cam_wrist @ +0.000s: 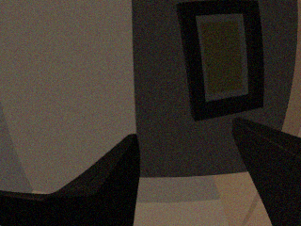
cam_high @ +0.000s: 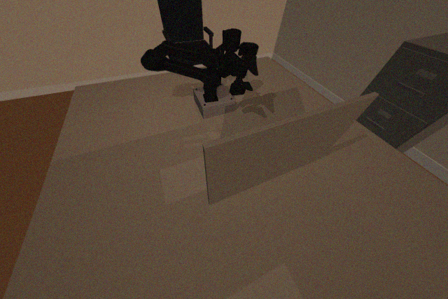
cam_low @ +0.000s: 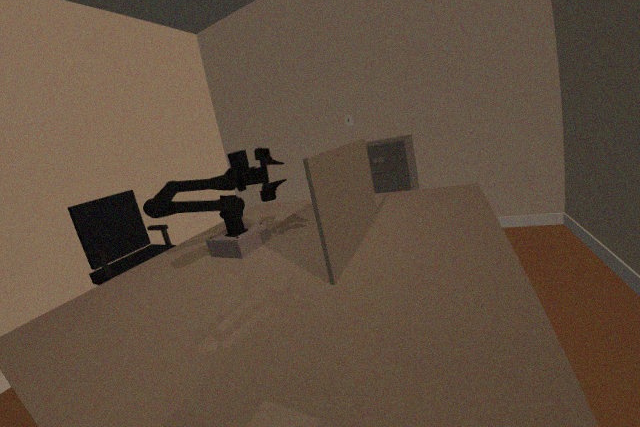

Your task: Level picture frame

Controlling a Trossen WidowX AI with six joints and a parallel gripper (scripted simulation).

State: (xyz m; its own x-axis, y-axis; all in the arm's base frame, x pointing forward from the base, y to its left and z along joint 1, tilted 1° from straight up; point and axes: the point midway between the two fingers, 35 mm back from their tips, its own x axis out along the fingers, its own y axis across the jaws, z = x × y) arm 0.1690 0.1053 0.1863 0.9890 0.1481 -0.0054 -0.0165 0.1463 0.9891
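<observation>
Right now the picture frame is 210 mm ahead of my gripper tip, 90 mm below it and 10 mm to the left of it. From my gripper tip the other things lie so: wall panel (210 mm ahead, 100 mm below, 20 mm to the left).
</observation>
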